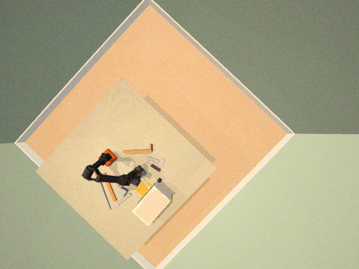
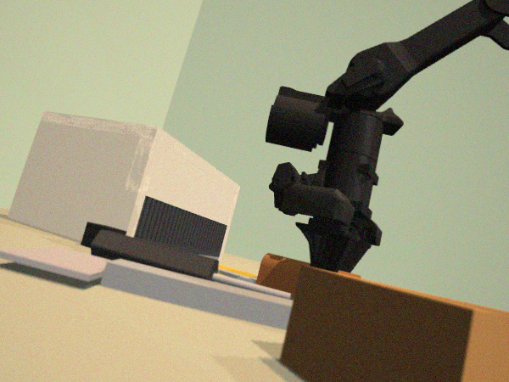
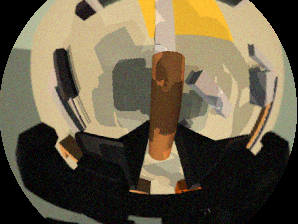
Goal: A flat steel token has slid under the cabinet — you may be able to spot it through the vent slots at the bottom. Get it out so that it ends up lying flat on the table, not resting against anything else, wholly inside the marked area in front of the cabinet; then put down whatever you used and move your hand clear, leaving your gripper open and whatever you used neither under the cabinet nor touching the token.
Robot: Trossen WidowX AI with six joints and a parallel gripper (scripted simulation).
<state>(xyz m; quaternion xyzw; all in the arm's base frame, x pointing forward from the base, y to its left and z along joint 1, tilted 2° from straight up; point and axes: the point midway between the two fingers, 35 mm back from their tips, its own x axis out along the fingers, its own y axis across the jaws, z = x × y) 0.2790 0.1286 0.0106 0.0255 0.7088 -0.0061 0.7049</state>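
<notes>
The dark screwdriver lies 5 cm ahead of my gripper tip and 16 cm to the left of it. Also, from my gripper tip: token 35 cm ahead, 5 cm to the right; orange stick 4 cm behind, 32 cm to the right.
</notes>
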